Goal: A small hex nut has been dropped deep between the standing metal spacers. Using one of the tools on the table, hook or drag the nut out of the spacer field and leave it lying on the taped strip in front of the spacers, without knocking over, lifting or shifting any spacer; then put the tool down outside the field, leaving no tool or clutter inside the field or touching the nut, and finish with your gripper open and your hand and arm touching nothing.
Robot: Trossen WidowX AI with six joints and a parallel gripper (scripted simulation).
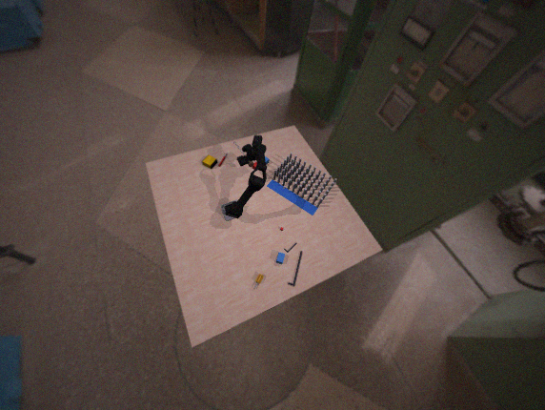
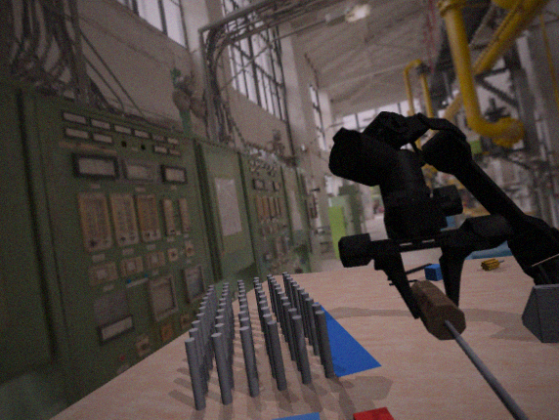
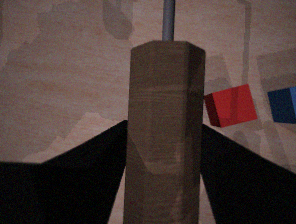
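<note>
My gripper tip is now 120 mm above the red cube, 80 mm short of it and 30 mm to the right of it. Round my gripper tip: yellow scraper (760 mm to the right, 250 mm behind, 130 mm below); yellow block (230 mm behind, 200 mm to the left, 120 mm below); blue taped strip (320 mm to the right, 220 mm ahead, 140 mm below).
</note>
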